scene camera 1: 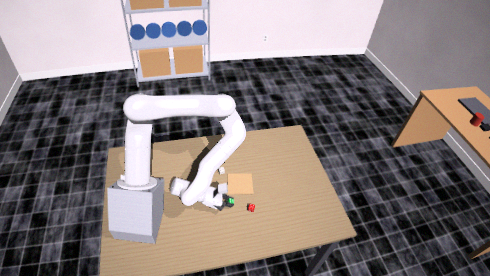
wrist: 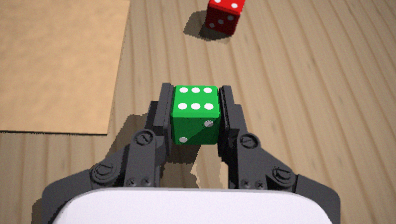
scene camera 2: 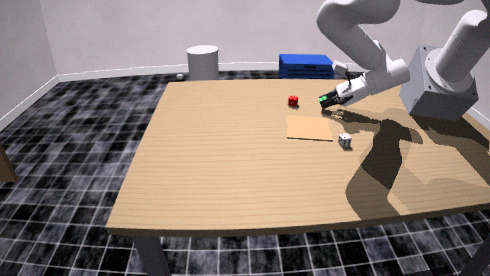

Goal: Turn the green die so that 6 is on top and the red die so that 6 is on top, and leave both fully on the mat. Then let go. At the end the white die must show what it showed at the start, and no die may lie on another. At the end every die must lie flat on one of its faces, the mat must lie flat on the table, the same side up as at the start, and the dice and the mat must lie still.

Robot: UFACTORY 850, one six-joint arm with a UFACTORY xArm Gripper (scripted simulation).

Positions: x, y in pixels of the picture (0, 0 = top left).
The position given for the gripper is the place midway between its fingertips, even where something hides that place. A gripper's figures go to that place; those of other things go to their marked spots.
Scene:
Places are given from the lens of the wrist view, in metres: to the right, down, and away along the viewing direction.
gripper (wrist: 195, 100): 0.00, -0.01, 0.14
green die (wrist: 195, 115): 0.00, 0.00, 0.11
tan mat (wrist: 66, 66): -0.12, -0.04, 0.17
The marked spots on the green die and the tan mat are 0.14 m apart.

